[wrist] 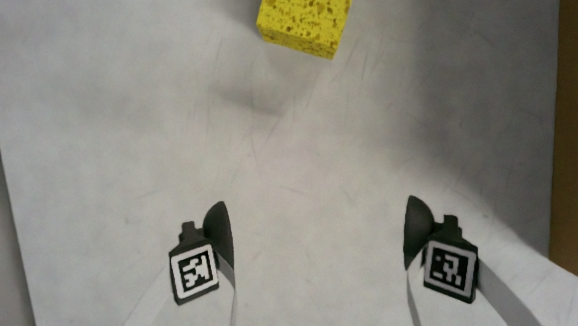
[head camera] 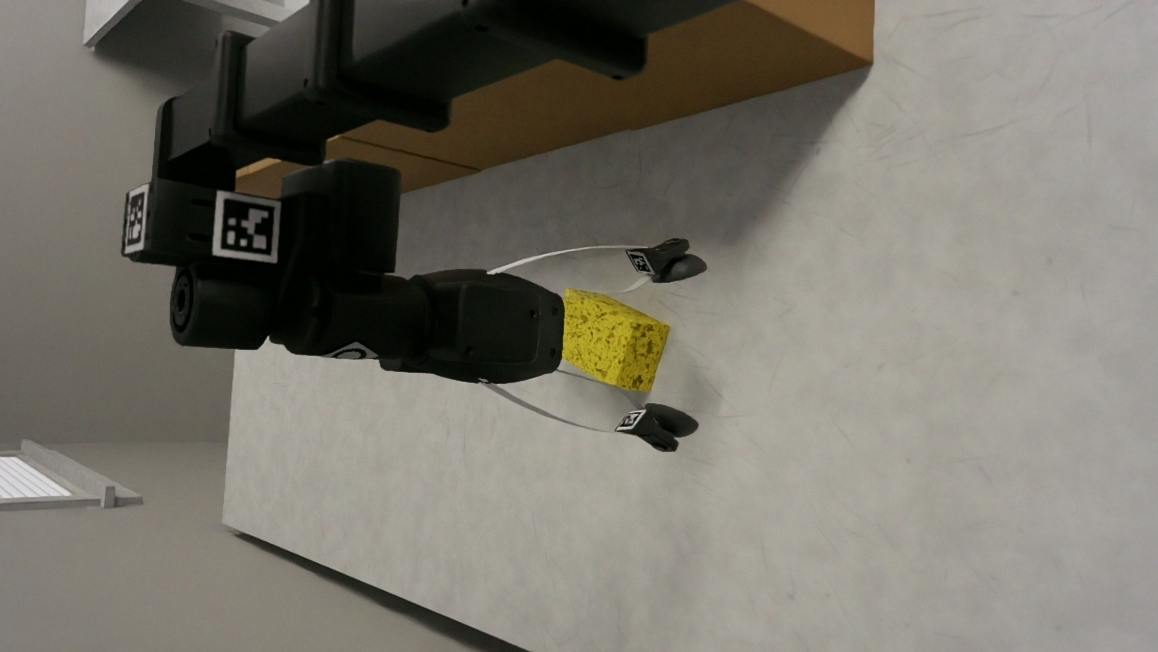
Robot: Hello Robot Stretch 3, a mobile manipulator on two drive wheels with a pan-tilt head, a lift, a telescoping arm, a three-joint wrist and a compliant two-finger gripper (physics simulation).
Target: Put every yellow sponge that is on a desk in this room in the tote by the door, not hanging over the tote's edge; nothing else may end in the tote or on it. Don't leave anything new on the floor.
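Frame: origin at the robot's base, x ahead, y left, z up, level; centimetres.
Seen in the pictures: gripper, between the fingertips: (head camera: pixel 692 346).
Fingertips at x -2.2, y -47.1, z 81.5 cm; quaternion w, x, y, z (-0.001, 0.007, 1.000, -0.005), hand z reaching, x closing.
Pixels of each thing's top centre, then the offset from my fingertips to it. "spot": a spot on its surface instead. Level surfaces: height alone.
- yellow sponge, centre of its top: (head camera: pixel 589 336) dz -4.9, dx -1.1, dy -17.0 cm
- pale grey desk, height of its surface: dz -9.5 cm
- brown cardboard box, a spot on its surface: (head camera: pixel 777 48) spot: dz -2.2, dx -21.2, dy +4.7 cm
A yellow sponge (head camera: pixel 615 340) (wrist: pixel 305 25) with brown specks lies on the pale grey desk (head camera: pixel 931 340) (wrist: pixel 100 150). In the head camera view its near part is hidden behind the gripper body; in the wrist view it is cut off by the top edge, ahead of the fingertips and apart from them. My gripper (head camera: pixel 676 344) (wrist: pixel 315 222) is open, with its fingers wide apart and nothing between the fingertips in the wrist view. It hangs over the desk. The tote does not show in these views.
A brown cardboard box (head camera: pixel 777 48) (wrist: pixel 567 125) stands along one side of the desk, at the top in the head camera view and at the right in the wrist view. The desk's opposite edge shows at the wrist view's left. A white-framed window or vent (head camera: pixel 105 495) is at the head view's lower left.
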